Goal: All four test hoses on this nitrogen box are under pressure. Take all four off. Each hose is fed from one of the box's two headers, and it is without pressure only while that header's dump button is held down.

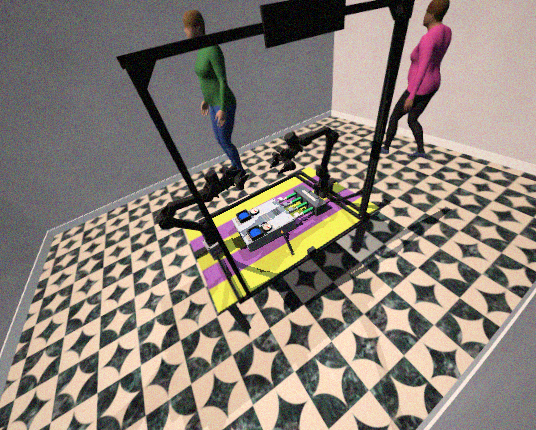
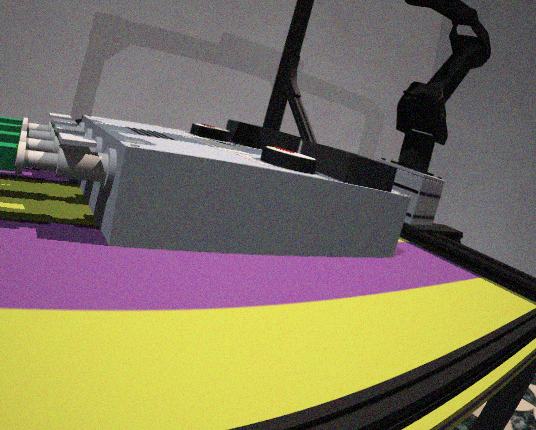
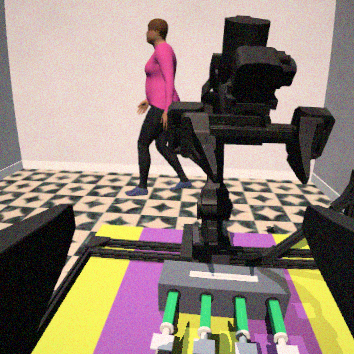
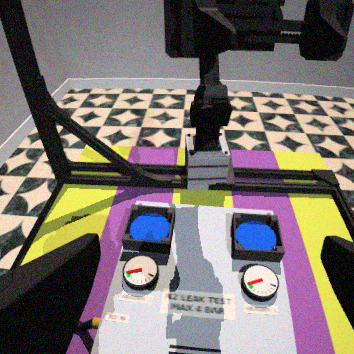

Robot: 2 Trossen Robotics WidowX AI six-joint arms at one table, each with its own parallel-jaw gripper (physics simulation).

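Where they show: left gripper, fingertip midpoint: [image 1: 245,172] [image 3: 190,216] [image 4: 291,40]; right gripper, fingertip midpoint: [image 1: 273,171] [image 3: 260,179] [image 4: 212,246]; left arm's base, link origin: [image 1: 211,241] [image 2: 412,169] [image 4: 206,143]; right arm's base, link origin: [image 1: 323,184] [image 3: 210,235].
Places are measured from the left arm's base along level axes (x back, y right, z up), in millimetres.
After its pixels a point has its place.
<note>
The pale nitrogen box [image 1: 275,218] @[y 115, x -420, z -31 mm] [image 2: 250,210] @[y -79, x -424, z -70 mm] [image 4: 260,325] @[y -31, x -422, z -32 mm] lies on the striped table. Two blue dump buttons [image 4: 150,228] @[y 130, x -247, z -15 mm] [image 4: 256,236] @[y -57, x -274, z -15 mm] sit in black square collars on it, nothing touching them. Beside each is a round gauge [image 4: 140,274] @[y 143, x -337, z -17 mm] [image 4: 260,284] @[y -42, x -364, z -17 mm], its red needle near a green mark. Several green hoses [image 3: 171,309] @[y -3, x -660, z -47 mm] [image 3: 205,311] @[y 63, x -653, z -47 mm] [image 3: 241,312] @[y 134, x -648, z -47 mm] [image 3: 276,317] @[y 199, x -631, z -47 mm] run side by side from pale couplings at the box's end to a dark grey block [image 3: 175,295] @[y 5, x -698, z -47 mm]. My left gripper [image 1: 240,179] @[y 0, x -350, z 325 mm] is open and empty, high above the box. My right gripper [image 1: 280,164] @[y 77, x -496, z 287 mm] [image 3: 260,179] @[y 77, x -496, z 287 mm] is open and empty, high above the hose side.
A black frame [image 1: 382,120] @[y 481, x -844, z 533 mm] rises around the table [image 2: 200,360] @[y -213, x -558, z -111 mm]. Black rails [image 4: 280,187] @[y -190, x -70, z -94 mm] edge the table. A thin dark item with an orange end [image 4: 96,322] @[y 214, x -395, z -63 mm] lies beside the box. Two people stand beyond the table, one in green [image 1: 212,67], one in pink [image 1: 427,65].
</note>
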